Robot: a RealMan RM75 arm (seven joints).
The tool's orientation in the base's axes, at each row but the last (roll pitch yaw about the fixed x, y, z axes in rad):
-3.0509, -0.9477, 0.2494
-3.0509, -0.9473, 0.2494
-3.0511, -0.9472, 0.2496
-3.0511, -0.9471, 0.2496
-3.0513, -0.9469, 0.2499
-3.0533, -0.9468, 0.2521
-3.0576, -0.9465, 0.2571
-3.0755, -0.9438, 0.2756
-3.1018, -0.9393, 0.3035
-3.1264, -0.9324, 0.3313
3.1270, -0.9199, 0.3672
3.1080, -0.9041, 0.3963
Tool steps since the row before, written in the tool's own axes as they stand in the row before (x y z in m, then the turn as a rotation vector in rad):
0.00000, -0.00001, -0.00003, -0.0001, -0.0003, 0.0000
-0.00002, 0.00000, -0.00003, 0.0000, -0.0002, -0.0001
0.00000, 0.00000, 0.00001, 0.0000, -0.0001, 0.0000
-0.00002, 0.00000, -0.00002, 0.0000, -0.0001, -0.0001
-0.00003, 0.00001, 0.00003, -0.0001, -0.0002, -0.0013
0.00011, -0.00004, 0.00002, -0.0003, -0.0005, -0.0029
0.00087, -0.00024, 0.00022, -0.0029, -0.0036, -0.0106
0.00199, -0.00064, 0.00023, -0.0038, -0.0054, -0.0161
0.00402, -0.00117, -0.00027, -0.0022, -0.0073, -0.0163
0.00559, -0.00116, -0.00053, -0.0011, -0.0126, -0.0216
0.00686, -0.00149, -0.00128, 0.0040, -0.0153, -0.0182
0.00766, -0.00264, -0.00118, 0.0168, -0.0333, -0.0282
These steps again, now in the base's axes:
-0.00003, 0.00000, 0.00002, -0.0002, 0.0003, -0.0001
-0.00003, -0.00001, 0.00000, -0.0001, 0.0002, 0.0001
0.00001, 0.00000, -0.00001, 0.0000, 0.0001, 0.0000
-0.00003, -0.00001, 0.00000, -0.0001, 0.0001, 0.0001
0.00001, -0.00001, -0.00004, -0.0011, -0.0002, 0.0007
0.00006, 0.00006, 0.00008, -0.0025, -0.0004, 0.0015
0.00058, 0.00042, 0.00059, -0.0109, -0.0001, 0.0040
0.00109, 0.00099, 0.00150, -0.0161, -0.0001, 0.0066
0.00167, 0.00174, 0.00343, -0.0160, 0.0020, 0.0080
0.00236, 0.00203, 0.00482, -0.0212, 0.0057, 0.0121
0.00240, 0.00254, 0.00622, -0.0167, 0.0103, 0.0141
0.00255, 0.00397, 0.00669, -0.0233, 0.0274, 0.0299

